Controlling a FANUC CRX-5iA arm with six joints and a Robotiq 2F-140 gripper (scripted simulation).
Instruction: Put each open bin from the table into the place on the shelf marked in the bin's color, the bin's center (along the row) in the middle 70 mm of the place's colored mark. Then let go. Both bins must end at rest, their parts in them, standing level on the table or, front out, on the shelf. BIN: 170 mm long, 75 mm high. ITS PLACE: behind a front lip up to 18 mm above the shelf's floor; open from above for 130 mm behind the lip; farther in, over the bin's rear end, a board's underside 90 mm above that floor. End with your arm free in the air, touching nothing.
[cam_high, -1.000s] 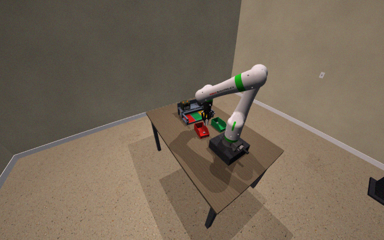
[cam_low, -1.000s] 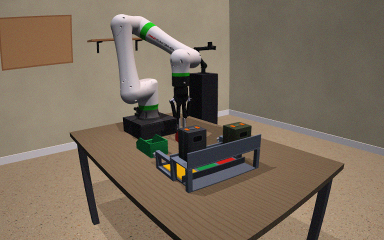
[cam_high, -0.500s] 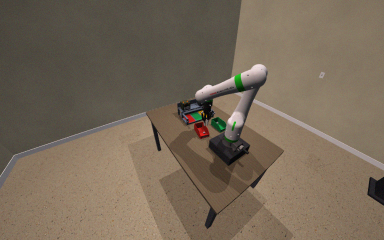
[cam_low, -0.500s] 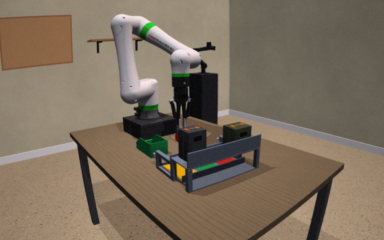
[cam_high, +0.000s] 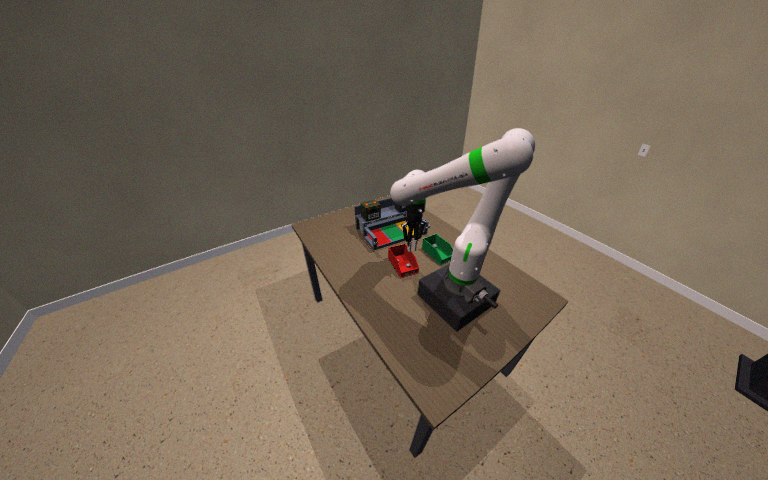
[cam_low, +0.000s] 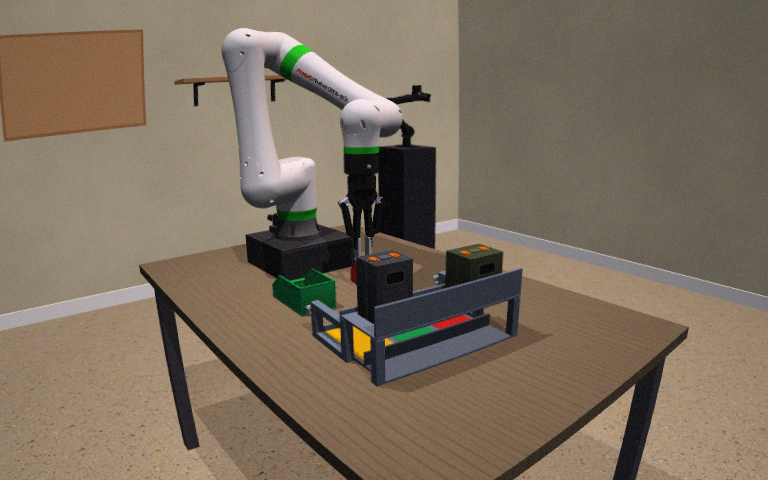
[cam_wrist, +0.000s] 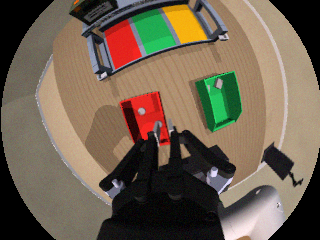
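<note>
The red bin lies 5 cm to the left of my hand and 8 cm below it. Also, from my hand: green bin 2 cm behind, 18 cm to the right, 8 cm below; olive box 39 cm ahead, 3 cm to the left, 3 cm above; black box 37 cm ahead, 20 cm to the right, 4 cm above.
</note>
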